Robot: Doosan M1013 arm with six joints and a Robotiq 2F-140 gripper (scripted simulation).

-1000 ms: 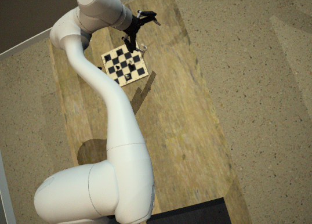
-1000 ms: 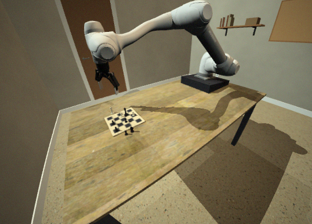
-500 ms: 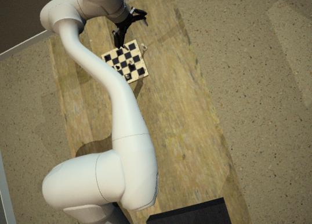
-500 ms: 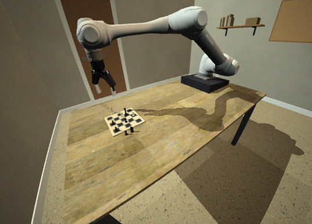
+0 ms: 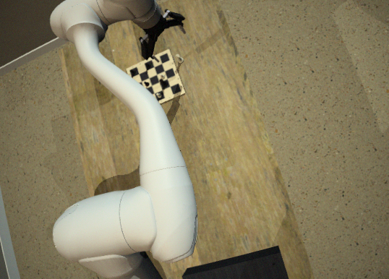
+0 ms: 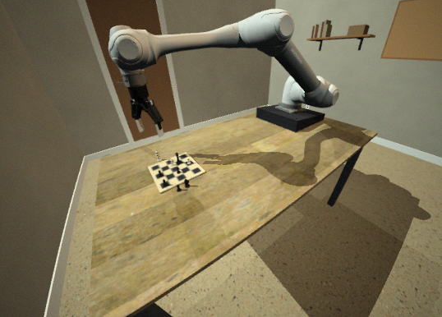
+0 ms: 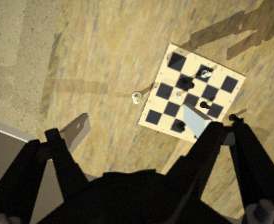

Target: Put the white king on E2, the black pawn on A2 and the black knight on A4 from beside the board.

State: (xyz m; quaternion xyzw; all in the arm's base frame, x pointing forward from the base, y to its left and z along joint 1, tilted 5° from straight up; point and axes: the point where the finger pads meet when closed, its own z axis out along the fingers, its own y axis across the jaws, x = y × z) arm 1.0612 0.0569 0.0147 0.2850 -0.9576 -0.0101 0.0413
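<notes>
Right now the white king is 14 cm below my hand. Round my hand: chessboard (17 cm below, 13 cm to the left, 6 cm behind).
</notes>
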